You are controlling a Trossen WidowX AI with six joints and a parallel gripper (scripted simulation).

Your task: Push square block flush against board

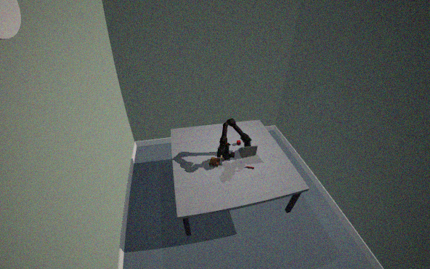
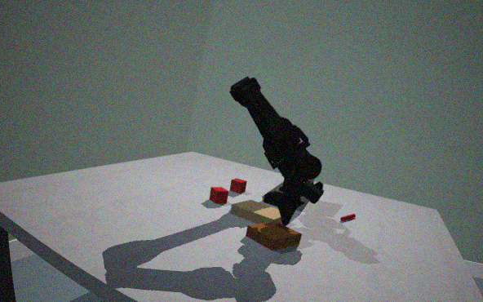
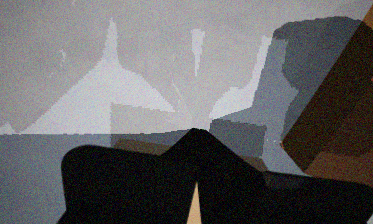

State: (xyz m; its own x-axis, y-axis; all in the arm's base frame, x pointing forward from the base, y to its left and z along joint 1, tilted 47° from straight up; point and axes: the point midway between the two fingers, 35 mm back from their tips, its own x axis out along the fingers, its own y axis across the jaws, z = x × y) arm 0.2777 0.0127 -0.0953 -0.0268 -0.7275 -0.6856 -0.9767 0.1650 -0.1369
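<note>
Right now my gripper tip is 8 cm to the left of the tan board, 2 cm past it and 1 cm below it. The rest, counted from my gripper tip: tiny red piece: 16 cm to the right, 2 cm behind; then brown square block: 12 cm ahead, 1 cm to the left, 1 cm above; then red stick: 24 cm behind, 15 cm to the left.
</note>
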